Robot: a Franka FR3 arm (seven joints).
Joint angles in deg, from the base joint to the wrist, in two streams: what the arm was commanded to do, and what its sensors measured. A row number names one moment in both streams.
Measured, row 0: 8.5 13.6 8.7 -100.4 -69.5 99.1 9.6
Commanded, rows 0 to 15: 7.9 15.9 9.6 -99.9 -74.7 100.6 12.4; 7.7 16.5 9.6 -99.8 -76.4 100.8 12.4; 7.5 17.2 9.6 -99.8 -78.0 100.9 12.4; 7.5 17.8 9.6 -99.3 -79.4 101.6 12.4; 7.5 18.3 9.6 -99.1 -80.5 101.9 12.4; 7.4 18.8 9.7 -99.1 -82.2 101.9 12.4; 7.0 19.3 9.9 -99.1 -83.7 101.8 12.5; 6.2 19.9 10.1 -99.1 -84.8 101.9 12.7; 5.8 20.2 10.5 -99.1 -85.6 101.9 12.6; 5.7 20.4 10.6 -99.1 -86.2 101.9 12.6; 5.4 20.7 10.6 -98.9 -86.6 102.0 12.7; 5.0 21.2 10.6 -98.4 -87.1 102.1 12.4; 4.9 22.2 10.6 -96.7 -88.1 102.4 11.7; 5.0 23.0 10.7 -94.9 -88.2 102.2 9.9; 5.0 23.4 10.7 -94.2 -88.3 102.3 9.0; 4.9 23.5 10.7 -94.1 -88.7 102.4 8.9
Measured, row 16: 6.3 21.6 9.5 -96.9 -86.8 101.8 10.8
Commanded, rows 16 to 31: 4.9 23.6 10.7 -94.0 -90.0 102.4 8.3; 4.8 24.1 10.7 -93.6 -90.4 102.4 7.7; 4.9 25.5 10.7 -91.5 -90.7 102.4 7.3; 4.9 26.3 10.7 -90.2 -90.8 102.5 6.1; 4.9 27.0 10.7 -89.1 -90.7 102.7 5.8; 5.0 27.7 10.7 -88.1 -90.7 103.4 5.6; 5.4 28.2 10.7 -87.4 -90.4 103.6 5.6; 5.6 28.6 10.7 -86.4 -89.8 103.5 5.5; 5.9 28.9 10.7 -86.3 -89.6 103.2 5.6; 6.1 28.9 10.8 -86.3 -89.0 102.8 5.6; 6.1 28.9 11.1 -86.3 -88.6 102.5 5.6; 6.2 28.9 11.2 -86.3 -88.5 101.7 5.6; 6.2 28.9 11.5 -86.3 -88.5 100.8 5.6; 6.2 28.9 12.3 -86.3 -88.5 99.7 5.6; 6.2 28.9 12.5 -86.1 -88.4 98.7 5.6; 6.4 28.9 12.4 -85.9 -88.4 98.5 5.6
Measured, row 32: 6.4 27.9 11.6 -88.0 -89.1 100.6 7.2
